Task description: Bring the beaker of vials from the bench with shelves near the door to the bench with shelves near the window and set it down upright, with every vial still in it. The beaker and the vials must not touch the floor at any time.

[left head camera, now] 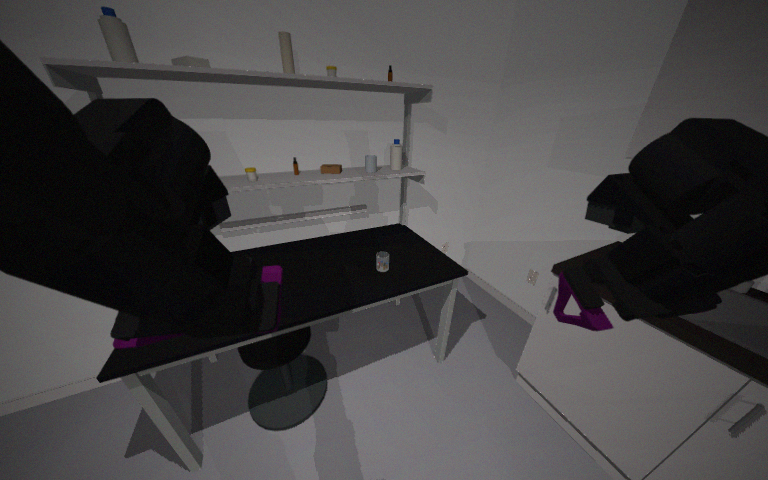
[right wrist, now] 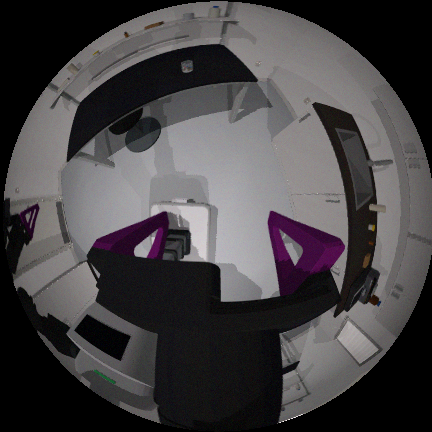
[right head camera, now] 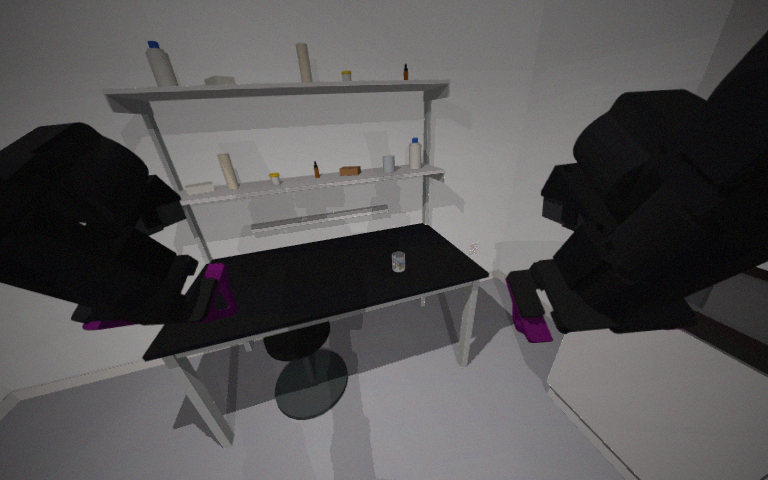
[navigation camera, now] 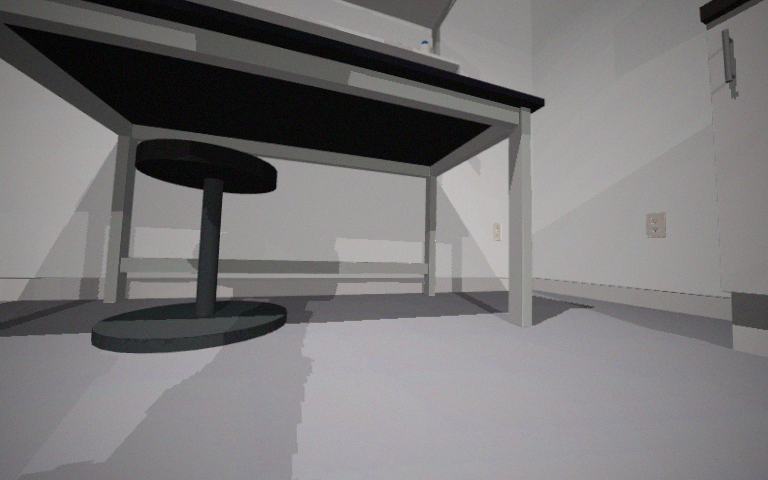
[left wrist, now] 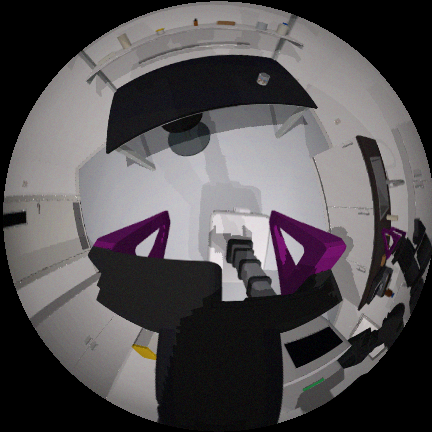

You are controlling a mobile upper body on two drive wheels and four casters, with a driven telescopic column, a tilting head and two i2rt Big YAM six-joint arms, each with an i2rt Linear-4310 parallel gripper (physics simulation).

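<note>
A small clear beaker with vials in it (left head camera: 382,262) (right head camera: 398,262) (left wrist: 263,79) (right wrist: 187,66) stands upright on the black-topped bench with shelves (left head camera: 334,254) (right head camera: 339,260) (left wrist: 190,85) (right wrist: 135,80), toward its right end. Single vials are too small to tell apart. My left gripper (left wrist: 219,215), with purple fingers, is wide open and empty, in front of the bench's left part in the head views. My right gripper (right wrist: 217,216) is wide open and empty, to the right of the bench. Both are well apart from the beaker.
A round stool (left head camera: 287,390) (right head camera: 311,384) (navigation camera: 209,243) stands under the bench's front edge. Bottles, boxes and jars stand on two shelves above. A white cabinet (left head camera: 628,384) (right head camera: 662,396) with a dark worktop (left wrist: 367,210) (right wrist: 350,185) and sink is at the right. The bench's right front leg (navigation camera: 519,226) reaches the floor.
</note>
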